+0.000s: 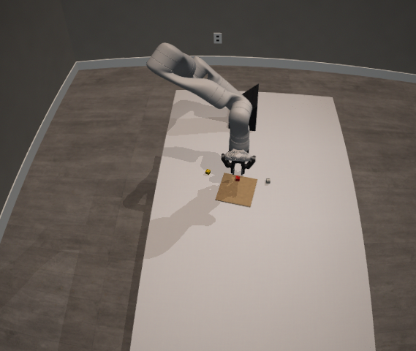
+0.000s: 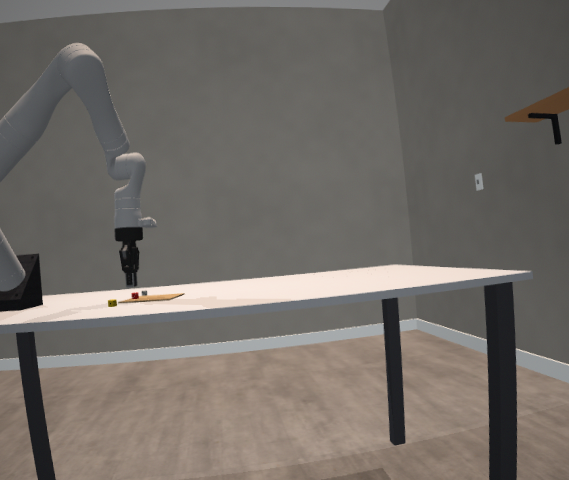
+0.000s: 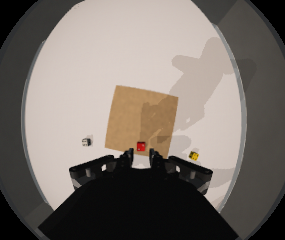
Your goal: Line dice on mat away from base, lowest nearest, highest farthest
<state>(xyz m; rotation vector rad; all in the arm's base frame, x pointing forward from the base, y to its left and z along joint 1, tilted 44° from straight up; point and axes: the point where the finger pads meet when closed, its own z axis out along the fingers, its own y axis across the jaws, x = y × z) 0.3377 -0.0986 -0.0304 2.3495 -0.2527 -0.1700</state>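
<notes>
Right now my hand is 1 cm short of the red die and 4 cm above it. The rest, counted from my hand: yellow die 4 cm behind, 12 cm to the right, 5 cm below; square mat 5 cm ahead, 1 cm to the right, 5 cm below; white die 2 cm ahead, 12 cm to the left, 5 cm below.
</notes>
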